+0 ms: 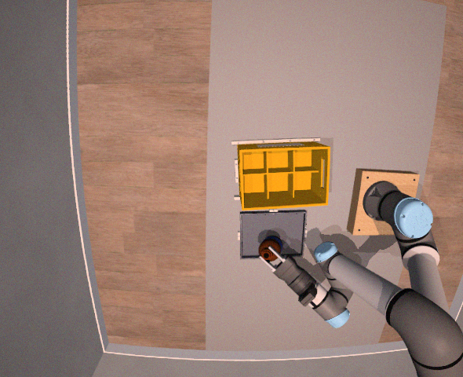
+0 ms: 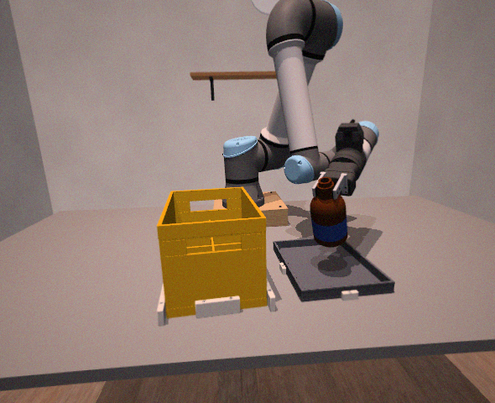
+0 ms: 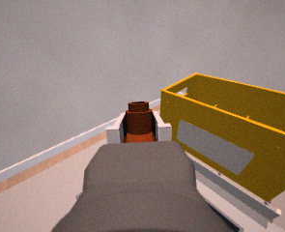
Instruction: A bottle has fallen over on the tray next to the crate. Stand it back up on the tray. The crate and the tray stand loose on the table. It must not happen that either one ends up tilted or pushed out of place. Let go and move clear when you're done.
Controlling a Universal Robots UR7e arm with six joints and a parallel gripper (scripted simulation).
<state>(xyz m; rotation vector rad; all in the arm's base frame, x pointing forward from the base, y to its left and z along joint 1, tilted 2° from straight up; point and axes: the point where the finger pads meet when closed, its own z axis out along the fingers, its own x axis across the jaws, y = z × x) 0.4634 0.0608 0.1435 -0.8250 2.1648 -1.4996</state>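
My hand is 5 cm above the brown bottle, 1 cm to the right of it and 1 cm past it. The rest, counted from my hand: yellow crate 23 cm to the right, 12 cm below, 8 cm behind; then dark grey tray 19 cm below, 4 cm behind, 3 cm to the left.
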